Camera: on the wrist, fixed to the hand. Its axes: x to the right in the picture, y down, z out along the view.
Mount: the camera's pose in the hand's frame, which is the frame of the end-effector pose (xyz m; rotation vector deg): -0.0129 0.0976 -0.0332 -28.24 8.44 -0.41
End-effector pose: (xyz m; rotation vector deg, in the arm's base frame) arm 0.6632 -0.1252 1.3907 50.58 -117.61 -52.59
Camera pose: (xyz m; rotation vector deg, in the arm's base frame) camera 0.6683 -0.0754 1.4818 38.04 -91.37 -71.68
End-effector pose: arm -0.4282 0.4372 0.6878 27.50 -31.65 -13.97
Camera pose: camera -0.4112 0.5381 0.7059 1.18 -18.88 -19.30
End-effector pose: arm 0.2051 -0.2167 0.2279 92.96 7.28 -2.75
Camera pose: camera 0.2016 -0.1892 0.3280 64.85 13.67 5.27
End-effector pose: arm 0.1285 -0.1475 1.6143 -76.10 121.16 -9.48
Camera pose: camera 0.0384 -0.0965 1.6057 -93.99 135.81 16.22
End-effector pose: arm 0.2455 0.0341 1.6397 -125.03 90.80 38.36
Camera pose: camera 0.1547 -0.0037 1.6731 141.05 -86.20 -53.79
